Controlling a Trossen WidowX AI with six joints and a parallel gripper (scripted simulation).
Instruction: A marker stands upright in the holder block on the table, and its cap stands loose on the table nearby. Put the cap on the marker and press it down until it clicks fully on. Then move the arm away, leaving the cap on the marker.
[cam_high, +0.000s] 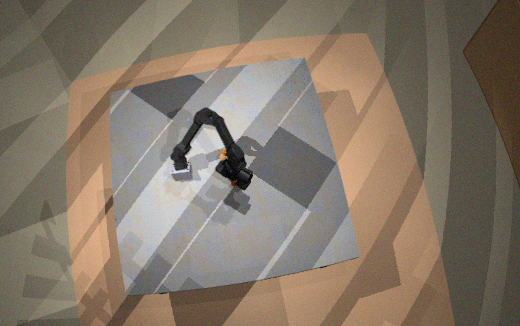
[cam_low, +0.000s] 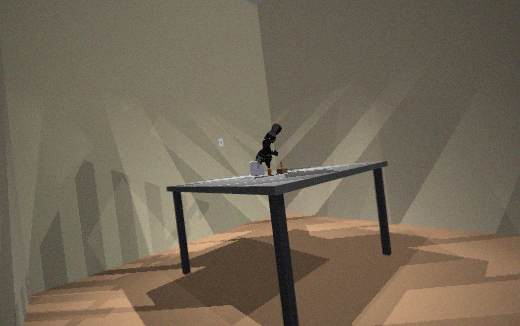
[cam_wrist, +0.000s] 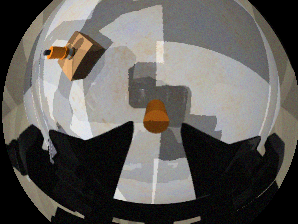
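Right now my gripper tip is 3 cm above the orange cap. Round my gripper tip: holder block (16 cm to the left, 4 cm below).
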